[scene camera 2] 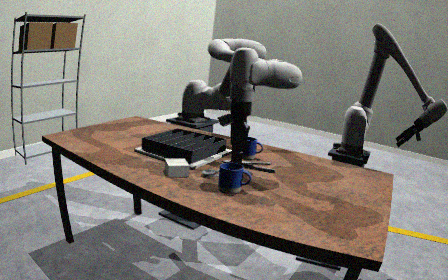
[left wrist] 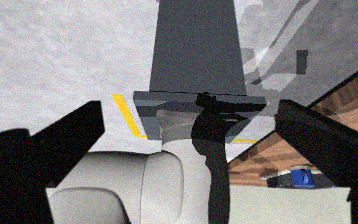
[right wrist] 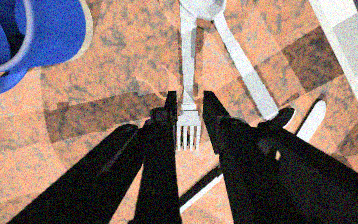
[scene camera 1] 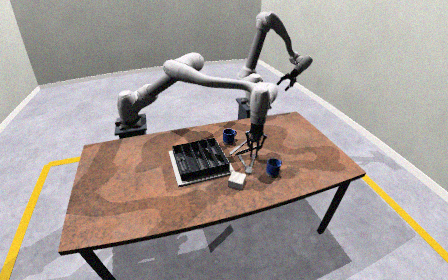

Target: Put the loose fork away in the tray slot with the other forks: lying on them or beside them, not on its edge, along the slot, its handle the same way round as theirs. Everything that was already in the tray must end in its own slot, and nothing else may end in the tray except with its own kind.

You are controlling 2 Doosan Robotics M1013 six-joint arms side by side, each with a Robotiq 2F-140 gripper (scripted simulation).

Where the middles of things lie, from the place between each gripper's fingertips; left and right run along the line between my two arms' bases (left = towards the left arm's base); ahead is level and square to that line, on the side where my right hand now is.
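Relative to the black tray point(scene camera 2: 201, 146), my right hand is 320 mm to the left of it, 100 mm past it and 30 mm above it.
My left gripper is 69 cm short of the black tray, 104 cm to the left of it and 8 cm above it. By its middle, the tray is nearer to my right hand than to my left gripper.
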